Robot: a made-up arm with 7 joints. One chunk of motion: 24 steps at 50 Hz.
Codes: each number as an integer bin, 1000 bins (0 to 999) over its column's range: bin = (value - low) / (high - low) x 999, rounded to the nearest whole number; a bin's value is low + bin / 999 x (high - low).
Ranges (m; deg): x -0.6..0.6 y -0.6..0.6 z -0.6..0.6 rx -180..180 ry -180..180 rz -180..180
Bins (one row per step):
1: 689 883 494 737 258 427
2: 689 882 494 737 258 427
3: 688 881 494 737 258 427
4: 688 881 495 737 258 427
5: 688 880 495 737 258 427
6: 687 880 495 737 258 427
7: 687 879 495 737 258 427
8: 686 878 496 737 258 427
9: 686 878 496 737 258 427
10: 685 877 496 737 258 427
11: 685 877 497 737 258 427
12: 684 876 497 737 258 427
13: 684 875 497 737 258 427
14: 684 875 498 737 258 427
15: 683 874 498 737 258 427
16: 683 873 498 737 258 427
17: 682 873 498 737 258 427
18: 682 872 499 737 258 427
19: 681 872 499 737 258 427
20: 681 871 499 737 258 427
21: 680 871 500 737 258 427
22: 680 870 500 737 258 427
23: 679 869 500 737 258 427
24: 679 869 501 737 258 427
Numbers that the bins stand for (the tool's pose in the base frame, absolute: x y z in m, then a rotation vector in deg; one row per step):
1: 0.2276 0.4607 -0.0066 85.59 -87.03 -26.13
2: 0.2276 0.4595 -0.0066 85.59 -87.03 -26.13
3: 0.2264 0.4583 -0.0066 85.59 -87.03 -26.13
4: 0.2264 0.4583 -0.0054 85.59 -87.03 -26.13
5: 0.2264 0.4571 -0.0054 85.59 -87.03 -26.13
6: 0.2252 0.4571 -0.0054 85.59 -87.03 -26.13
7: 0.2252 0.4559 -0.0054 85.59 -87.03 -26.13
8: 0.2240 0.4547 -0.0042 85.59 -87.03 -26.13
9: 0.2240 0.4547 -0.0042 85.59 -87.03 -26.13
10: 0.2228 0.4535 -0.0042 85.59 -87.03 -26.13
11: 0.2228 0.4535 -0.0030 85.59 -87.03 -26.13
12: 0.2216 0.4523 -0.0030 85.59 -87.03 -26.13
13: 0.2216 0.4511 -0.0030 85.59 -87.03 -26.13
14: 0.2216 0.4511 -0.0018 85.59 -87.03 -26.13
15: 0.2204 0.4498 -0.0018 85.59 -87.03 -26.13
16: 0.2204 0.4486 -0.0018 85.59 -87.03 -26.13
17: 0.2192 0.4486 -0.0018 85.59 -87.03 -26.13
18: 0.2192 0.4474 -0.0006 85.59 -87.03 -26.13
19: 0.2180 0.4474 -0.0006 85.59 -87.03 -26.13
20: 0.2180 0.4462 -0.0006 85.59 -87.03 -26.13
21: 0.2168 0.4462 0.0006 85.59 -87.03 -26.13
22: 0.2168 0.4450 0.0006 85.59 -87.03 -26.13
23: 0.2156 0.4438 0.0006 85.59 -87.03 -26.13
24: 0.2156 0.4438 0.0018 85.59 -87.03 -26.13

